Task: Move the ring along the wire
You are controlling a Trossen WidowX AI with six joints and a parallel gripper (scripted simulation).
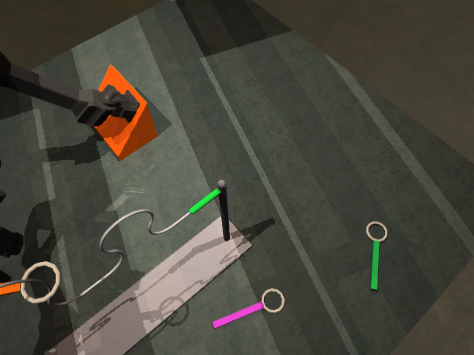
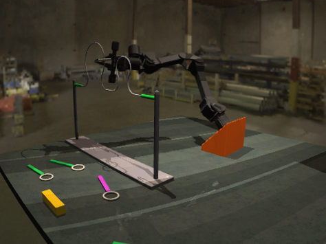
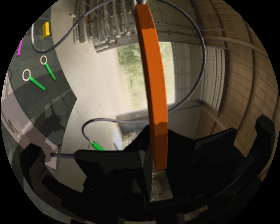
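Right now the orange-handled ring is 1 cm ahead of my gripper tip and 10 cm to the left of it. The rest, counted from my gripper tip: green-handled ring 27 cm ahead, 70 cm to the left, 40 cm below; then yellow block 38 cm ahead, 37 cm to the left, 39 cm below; then magenta-handled ring 19 cm ahead, 38 cm to the left, 40 cm below.
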